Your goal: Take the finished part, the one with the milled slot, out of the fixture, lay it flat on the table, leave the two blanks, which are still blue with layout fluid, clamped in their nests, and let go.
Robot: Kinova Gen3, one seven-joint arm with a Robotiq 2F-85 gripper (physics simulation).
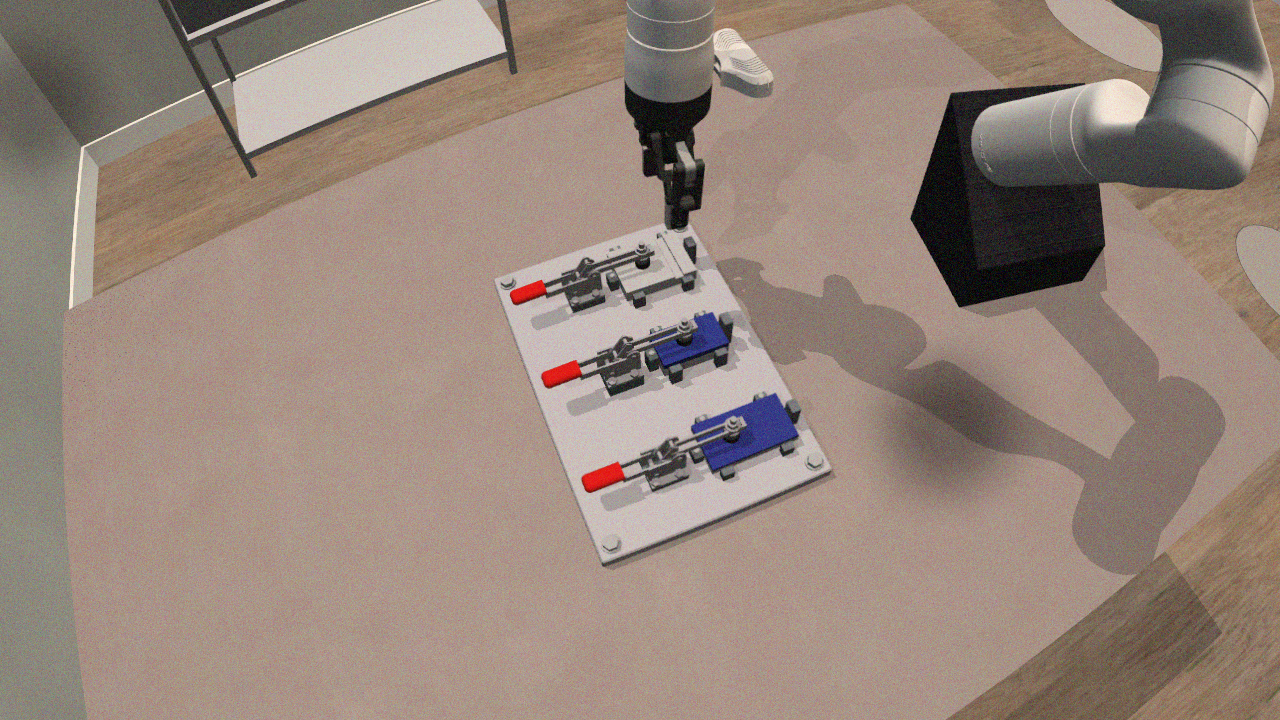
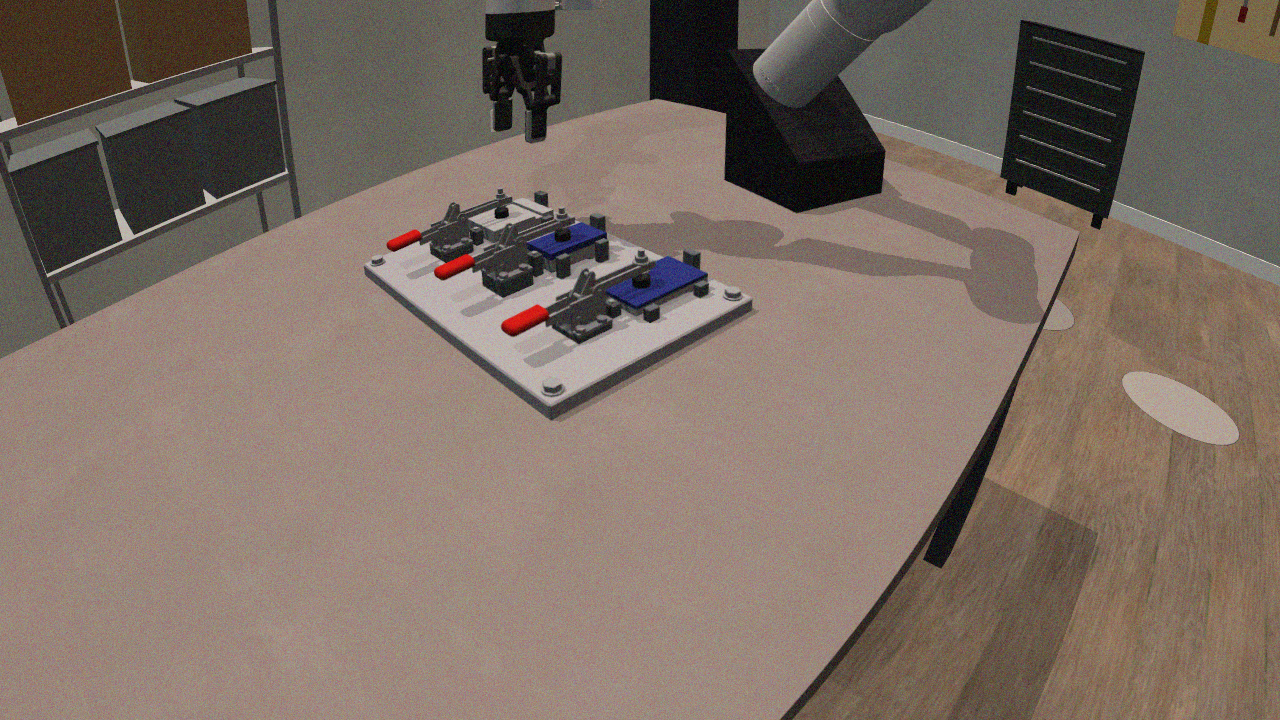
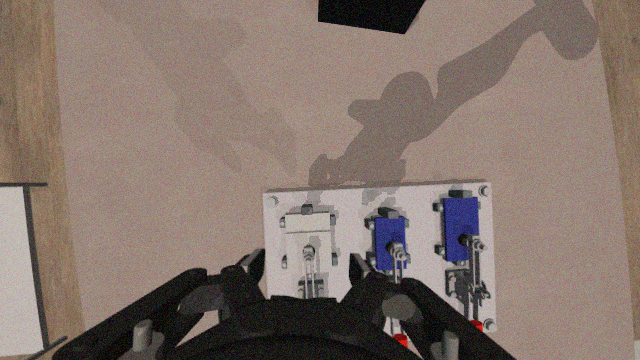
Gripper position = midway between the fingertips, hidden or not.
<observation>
In view: my gripper [image 2: 518, 135], a blue blank [image 1: 710, 336], a finished part [image 1: 671, 262], a blue blank [image 1: 768, 425], a clamp arm [image 1: 642, 252] and a fixture plate [image 1: 590, 430].
The finished part shows as well in image 2 [image 2: 525, 214] and in image 3 [image 3: 301, 230]. The clamp arm is seen too in image 2 [image 2: 500, 201]. My gripper is seen too in image 1 [image 1: 664, 199] and in image 3 [image 3: 307, 262].
</observation>
